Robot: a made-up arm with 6 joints.
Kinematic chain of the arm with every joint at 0, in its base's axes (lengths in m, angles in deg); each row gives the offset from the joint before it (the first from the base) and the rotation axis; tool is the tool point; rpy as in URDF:
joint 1: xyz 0 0 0.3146 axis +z
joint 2: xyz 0 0 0 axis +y
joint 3: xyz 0.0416 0 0.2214 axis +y
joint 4: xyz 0.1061 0 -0.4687 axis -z
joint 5: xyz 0 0 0 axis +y
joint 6: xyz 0.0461 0 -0.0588 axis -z
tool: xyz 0 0 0 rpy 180 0 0
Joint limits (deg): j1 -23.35..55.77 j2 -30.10..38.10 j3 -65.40..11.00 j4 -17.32..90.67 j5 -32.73..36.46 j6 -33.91..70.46
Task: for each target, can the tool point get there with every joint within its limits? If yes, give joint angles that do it. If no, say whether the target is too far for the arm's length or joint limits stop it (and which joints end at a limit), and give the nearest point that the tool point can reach.
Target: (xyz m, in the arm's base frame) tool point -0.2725 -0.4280 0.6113
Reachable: no: joint limits stop it (at a limit: joint 1, joint 2, joint 3, joint 4, joint 5) | nearest point 0.3446 -0.2256 0.6791 | short by 0.653 m
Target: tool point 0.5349 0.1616 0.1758
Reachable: yes | joints 16.63 19.99 -59.47 -3.95 18.43 -1.28
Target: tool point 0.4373 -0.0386 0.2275
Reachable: yes | joints -0.28 -10.44 -27.53 38.43 -13.66 20.32
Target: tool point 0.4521 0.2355 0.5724
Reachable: yes | joints 29.94 -20.40 -58.12 29.67 2.39 61.41
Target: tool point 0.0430 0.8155 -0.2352
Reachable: no: too far | nearest point 0.2723 0.4218 0.0242 | short by 0.524 m
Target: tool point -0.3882 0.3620 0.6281
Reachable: no: joint limits stop it (at a limit: joint 1, joint 2, joint 3, joint 4, joint 5) | nearest point 0.2072 0.3420 0.7470 | short by 0.608 m
